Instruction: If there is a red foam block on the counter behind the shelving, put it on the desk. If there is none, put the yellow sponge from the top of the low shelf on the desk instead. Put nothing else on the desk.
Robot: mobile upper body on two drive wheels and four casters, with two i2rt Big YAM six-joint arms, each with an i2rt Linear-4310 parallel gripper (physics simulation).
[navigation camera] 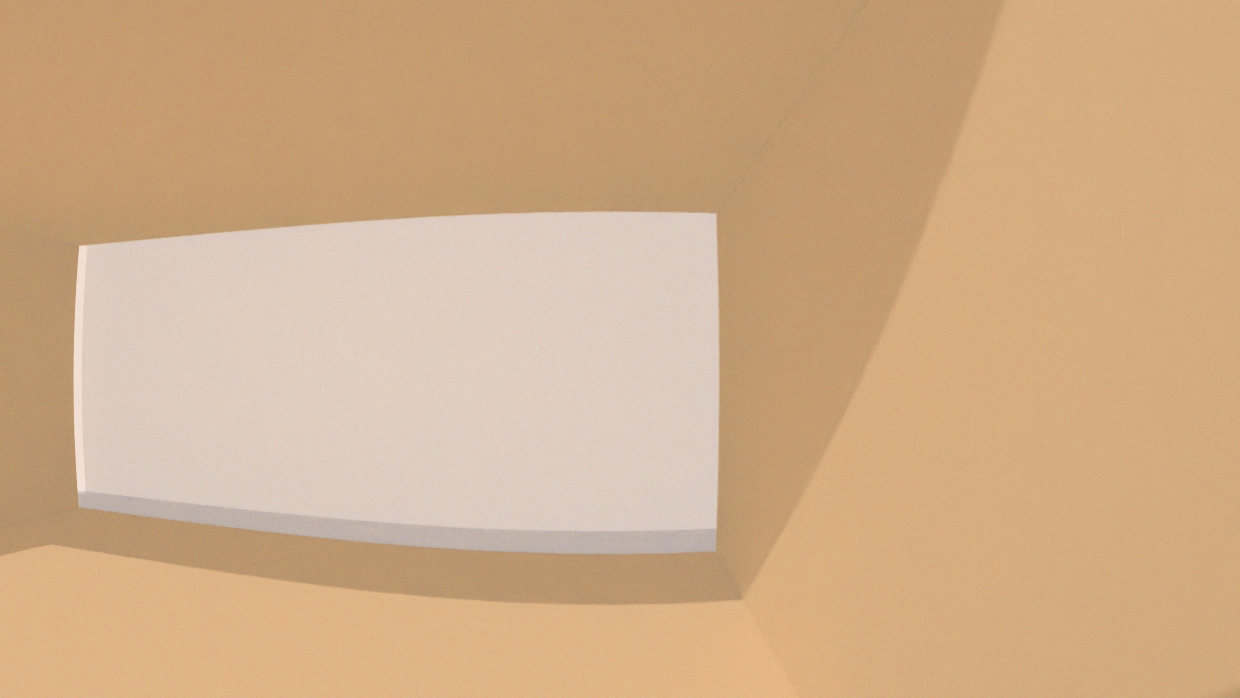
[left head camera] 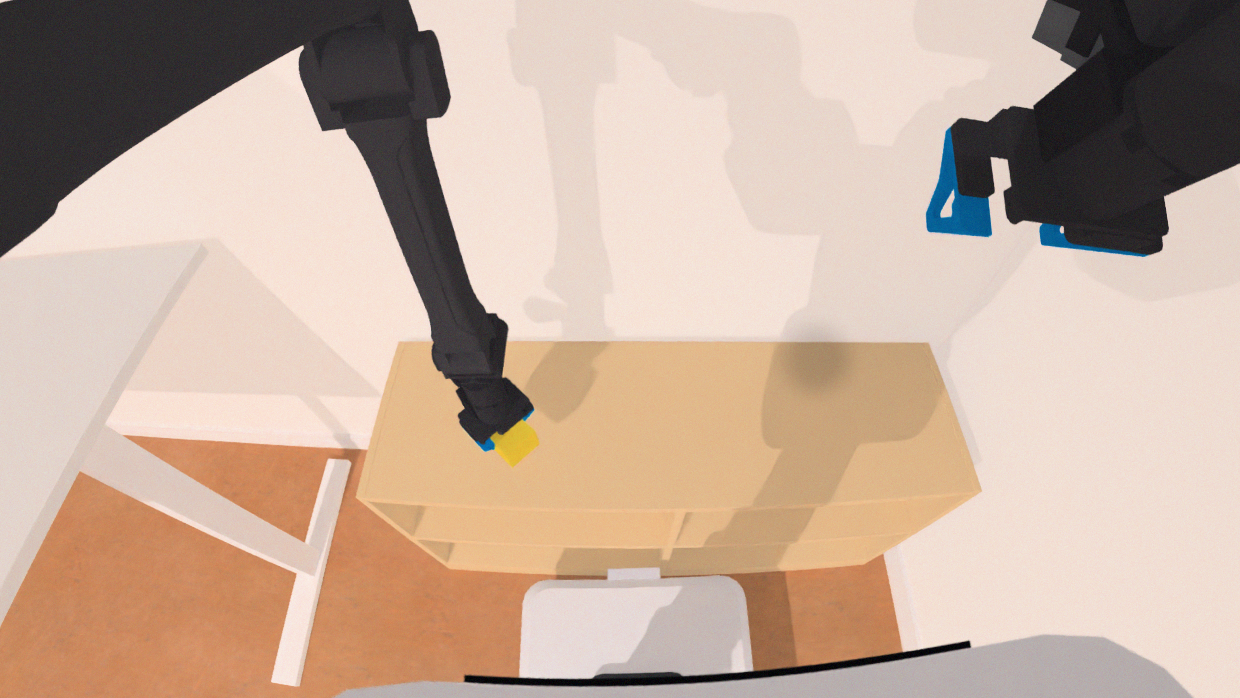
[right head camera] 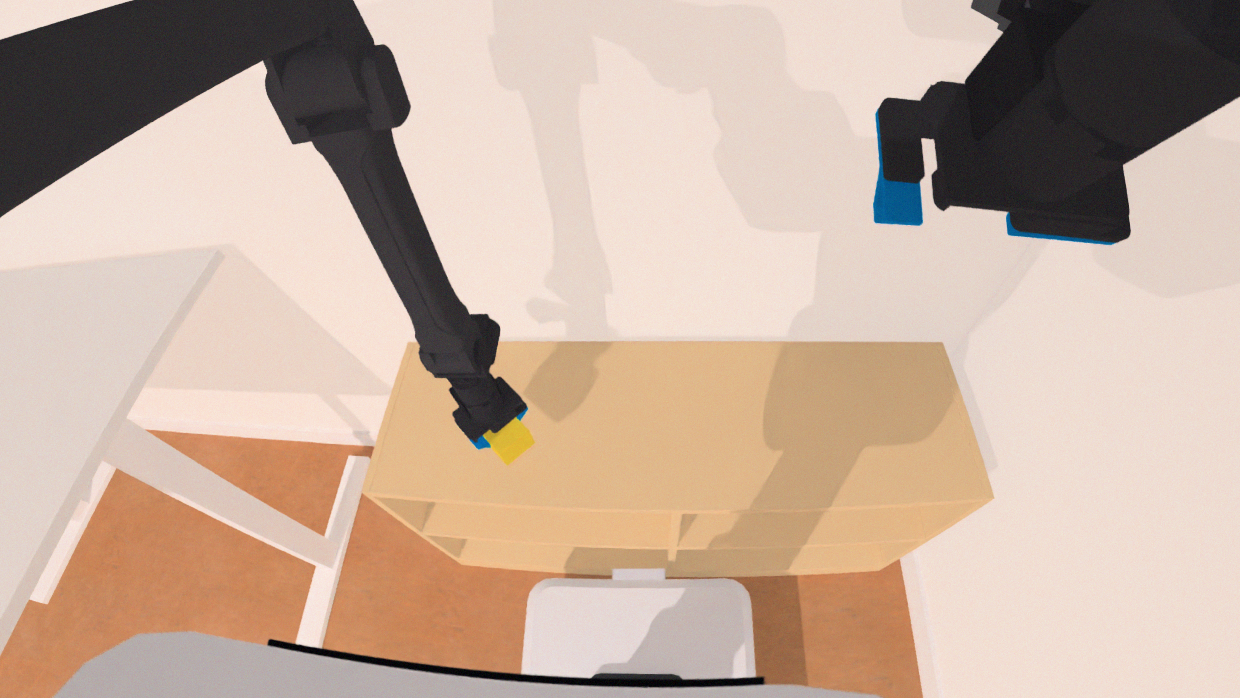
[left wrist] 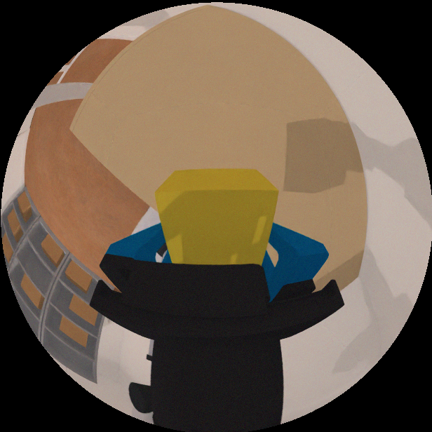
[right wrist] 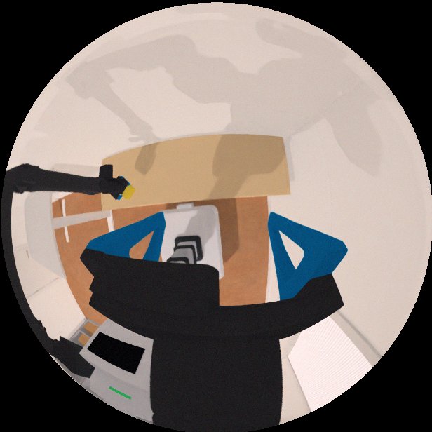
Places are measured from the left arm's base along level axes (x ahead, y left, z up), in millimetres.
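Where they show: left gripper, fingertip midpoint: (left head camera: pixel 505 435) (right head camera: pixel 502 433); right gripper, fingertip midpoint: (left head camera: pixel 986 229) (right head camera: pixel 944 219).
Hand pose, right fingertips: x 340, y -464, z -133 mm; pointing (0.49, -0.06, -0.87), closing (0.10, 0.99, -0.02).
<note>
Things, the pixels of their top centre, and the offset from my right fingertips. "spot": a spot on its surface instead. Level surfaces: height alone.
- yellow sponge at its top centre: (left head camera: pixel 501 424) (right head camera: pixel 496 423) dx +138, dy +459, dz -532 mm
- low wooden shelf at its surface level: dz -666 mm
- desk at its surface level: dz -327 mm
- white desk leg at a spot on its surface: (left head camera: pixel 208 502) (right head camera: pixel 227 494) spot: dx +40, dy +1183, dz -745 mm
The yellow sponge (left head camera: pixel 518 444) (right head camera: pixel 512 442) (left wrist: pixel 216 210) (right wrist: pixel 129 192) is between the fingers of my left gripper (left head camera: pixel 508 430) (right head camera: pixel 502 429), which is shut on it. The sponge is above the top of the low wooden shelf (left head camera: pixel 676 416) (right head camera: pixel 676 416) (left wrist: pixel 200 90) (right wrist: pixel 190 167), near its left end, with the gripper's shadow apart from it. My right gripper (left head camera: pixel 1015 233) (right head camera: pixel 963 224) (right wrist: pixel 216 217) is open and empty, high at the right. The desk (left head camera: pixel 95 303) (right head camera: pixel 86 329) stands at the left, partly out of view. No red foam block or counter shows.
A white desk leg (left head camera: pixel 208 502) (right head camera: pixel 229 498) reaches down to a foot near the shelf's left side. The robot's pale base (left head camera: pixel 590 619) (right head camera: pixel 590 619) is close to the shelf front. Walls stand behind and right. A grey gridded structure (left wrist: pixel 43 320) shows at lower left.
</note>
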